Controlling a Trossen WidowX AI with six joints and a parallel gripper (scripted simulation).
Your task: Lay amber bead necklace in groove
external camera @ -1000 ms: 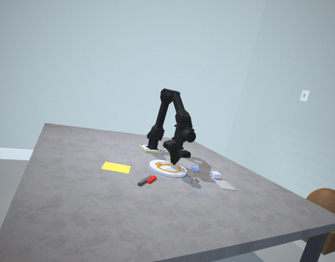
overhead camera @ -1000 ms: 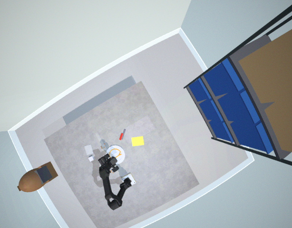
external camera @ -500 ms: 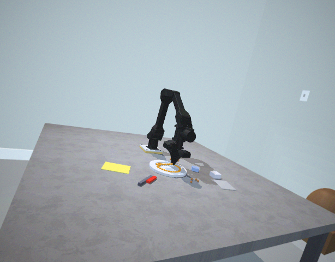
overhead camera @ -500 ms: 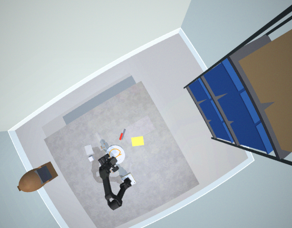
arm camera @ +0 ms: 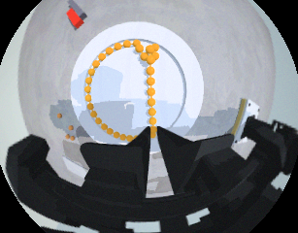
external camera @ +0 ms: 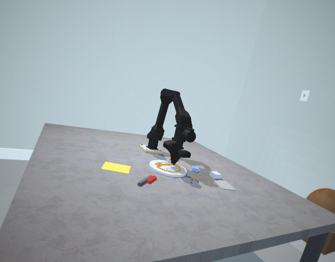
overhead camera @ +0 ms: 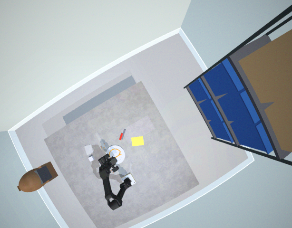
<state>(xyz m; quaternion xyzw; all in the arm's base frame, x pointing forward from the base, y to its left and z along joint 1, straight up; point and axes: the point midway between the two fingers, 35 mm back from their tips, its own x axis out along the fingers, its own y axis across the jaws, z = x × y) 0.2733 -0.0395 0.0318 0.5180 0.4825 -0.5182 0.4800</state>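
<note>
Now: the round white bead board 50 mm to the right of my gripper tip, 20 mm ahead of it and 10 mm below it. From my gripper tip the other things lie so: white block: 180 mm to the left, 160 mm ahead; blue block: 120 mm to the left, 60 mm ahead, 10 mm below; grey tool: 240 mm to the right, 130 mm ahead, 10 mm below.
</note>
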